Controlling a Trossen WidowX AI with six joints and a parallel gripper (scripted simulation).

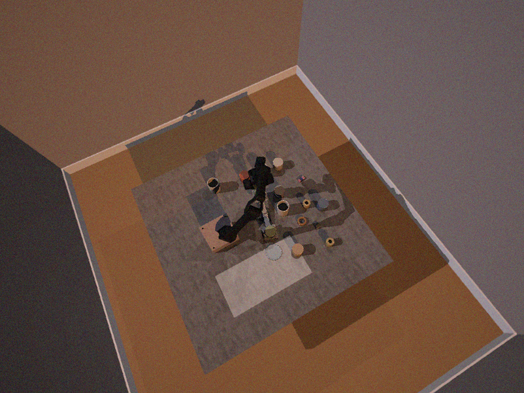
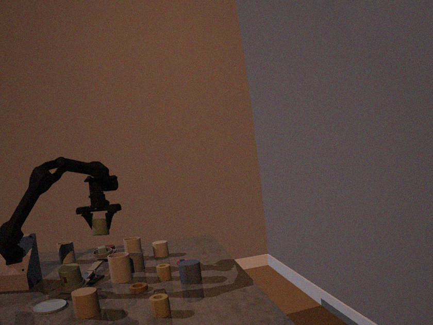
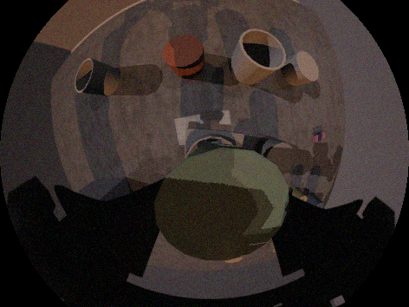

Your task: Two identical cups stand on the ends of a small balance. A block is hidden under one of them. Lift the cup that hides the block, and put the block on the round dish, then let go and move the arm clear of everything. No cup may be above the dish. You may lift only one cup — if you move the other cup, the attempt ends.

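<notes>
The pale green block is 10 mm behind my gripper tip, 10 mm to the right of it and 80 mm below it. From my gripper tip the other things lie so: beam 50 mm behind, 130 mm to the right, 130 mm below; then red piece 170 mm to the left, 130 mm below; then green cup 110 mm behind, 270 mm to the right, 110 mm below.
</notes>
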